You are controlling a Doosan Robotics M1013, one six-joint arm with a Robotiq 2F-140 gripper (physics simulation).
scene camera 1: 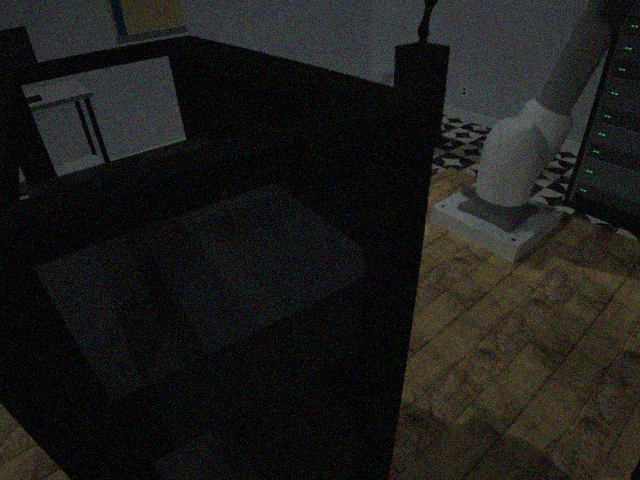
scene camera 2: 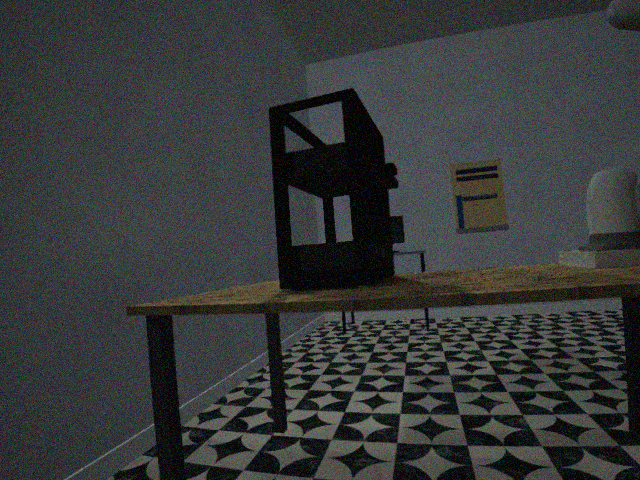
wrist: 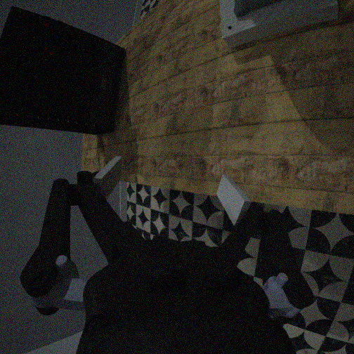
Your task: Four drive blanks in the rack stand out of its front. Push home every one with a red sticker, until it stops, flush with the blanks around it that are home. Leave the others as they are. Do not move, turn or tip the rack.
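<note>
The rack [scene camera 1: 416, 155] [scene camera 2: 369, 222] [wrist: 60, 75] is a dark open frame, upright on the wooden table. It is close up in scene camera 1 and at the upper left in the wrist view. In scene camera 2, an upper dark projection [scene camera 2: 391, 175] and a lower blank [scene camera 2: 396, 228] stand out from its right side. The scene is very dark; no red sticker can be made out, and the other blanks cannot be told apart. My gripper [wrist: 171, 176] is open and empty, its fingers wide apart. It is apart from the rack, which lies beyond the left finger.
The wooden table [scene camera 1: 480, 335] [scene camera 2: 491, 284] [wrist: 175, 105] carries the arm's pale base [scene camera 1: 473, 224] [scene camera 2: 573, 258] [wrist: 300, 22]. A cabinet with green lights [scene camera 1: 615, 155] stands behind the arm. A thin dark shape [scene camera 1: 424, 23] rises behind the rack's post. The tiled floor [scene camera 2: 429, 403] [wrist: 180, 215] lies below.
</note>
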